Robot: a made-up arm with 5 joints.
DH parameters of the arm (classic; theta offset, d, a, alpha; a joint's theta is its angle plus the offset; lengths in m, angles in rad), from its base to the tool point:
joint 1: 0 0.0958 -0.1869 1.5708
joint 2: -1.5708 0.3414 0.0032 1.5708
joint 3: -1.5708 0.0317 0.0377 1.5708
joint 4: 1.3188 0 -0.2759 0
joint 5: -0.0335 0 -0.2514 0
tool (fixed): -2.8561 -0.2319 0 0
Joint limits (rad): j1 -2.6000..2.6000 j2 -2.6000..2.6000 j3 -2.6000..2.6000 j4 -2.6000..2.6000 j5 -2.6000..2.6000
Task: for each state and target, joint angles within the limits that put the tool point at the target. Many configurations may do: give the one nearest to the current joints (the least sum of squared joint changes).
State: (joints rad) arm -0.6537 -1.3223 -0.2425 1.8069 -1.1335
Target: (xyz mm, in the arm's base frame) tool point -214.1 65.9 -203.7
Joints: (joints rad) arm -0.3070 -1.2184 -0.3092 1.6405 -1.4614
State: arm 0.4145 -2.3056 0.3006 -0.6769 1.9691
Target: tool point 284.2 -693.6 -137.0
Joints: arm 0.9751 -2.0510 0.5824 -0.9692 1.3959
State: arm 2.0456 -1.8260 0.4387 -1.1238 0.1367
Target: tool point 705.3 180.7 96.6
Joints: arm 1.5119 -1.6163 1.3057 -1.3076 0.0590
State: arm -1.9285 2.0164 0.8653 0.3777 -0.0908
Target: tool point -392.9 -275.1 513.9
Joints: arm -1.3586 1.5079 1.1500 0.7000 0.0588
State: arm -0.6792 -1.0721 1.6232 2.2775 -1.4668
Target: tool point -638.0 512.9 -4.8
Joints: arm -1.2711 -1.2876 1.3299 2.4679 -1.2853
